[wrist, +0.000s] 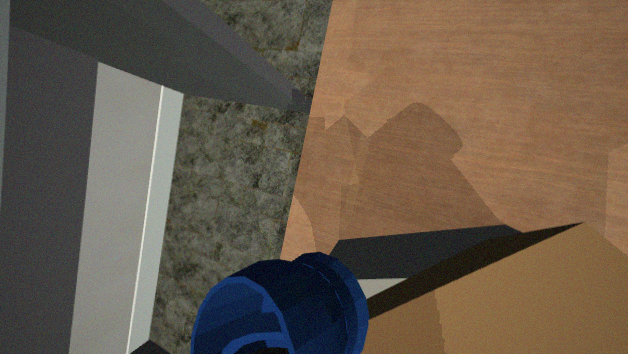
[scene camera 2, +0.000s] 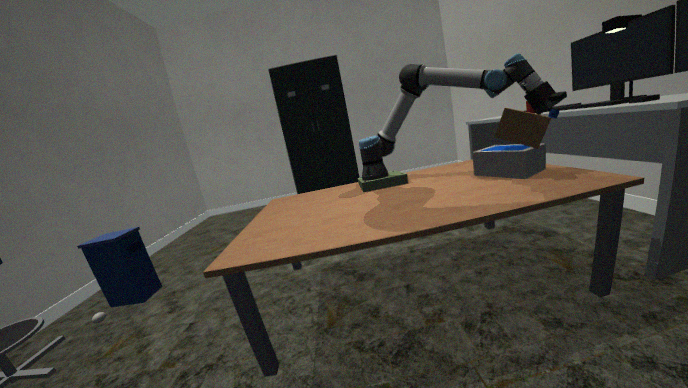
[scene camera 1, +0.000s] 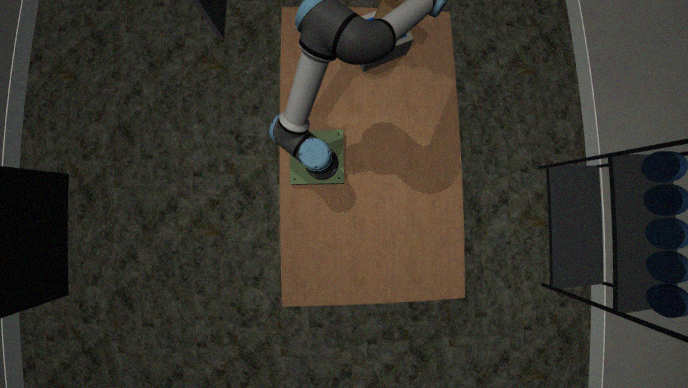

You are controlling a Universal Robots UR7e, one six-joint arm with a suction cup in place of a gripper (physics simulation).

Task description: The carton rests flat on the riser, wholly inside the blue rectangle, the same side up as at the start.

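Pixels of known places: hand, its tool point: (wrist: pixel 294 266) (scene camera 2: pixel 556 117); arm's base, origin of its link: (scene camera 2: pixel 375 177).
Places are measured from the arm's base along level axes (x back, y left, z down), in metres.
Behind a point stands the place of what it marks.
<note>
The brown carton (scene camera 1: pixel 387 7) {x -0.361, y 0.554, z -0.221 m} (scene camera 2: pixel 522 127) {x -0.481, y 0.535, z -0.168 m} (wrist: pixel 545 295) {x -0.543, y 0.610, z -0.196 m} is tilted steeply above the grey riser (scene camera 1: pixel 387 56) {x -0.394, y 0.473, z -0.008 m} (scene camera 2: pixel 500 164) {x -0.410, y 0.477, z -0.014 m} (wrist: pixel 425 250) {x -0.488, y 0.598, z -0.017 m}. In the scene camera 2 view its lower right corner is at the riser's right end, and its left side is raised. Whether that corner touches the riser is unclear. The blue rectangle (scene camera 2: pixel 505 148) {x -0.369, y 0.551, z -0.073 m} shows on the riser's top beneath the carton. My blue suction cup (scene camera 2: pixel 553 114) (wrist: pixel 245 320) is off, beside the carton's upper right corner, its mouth facing away from the carton. The cup is out of sight in the scene camera 1 view.
The riser stands near the far end of the wooden table (scene camera 1: pixel 375 250) {x -0.185, y -0.444, z 0.047 m} (scene camera 2: pixel 300 230) {x -0.430, y -0.451, z 0.047 m} (wrist: pixel 500 75) {x -0.684, y 0.530, z 0.047 m}. A desk (scene camera 2: pixel 615 130) with monitors (scene camera 2: pixel 622 52) is close behind the gripper. A red object (scene camera 2: pixel 529 106) shows behind the carton. The arm's green base plate (scene camera 1: pixel 336 142) {x -0.081, y 0.086, z -0.005 m} (scene camera 2: pixel 392 180) {x -0.109, y 0.059, z 0.014 m} is on the table.
</note>
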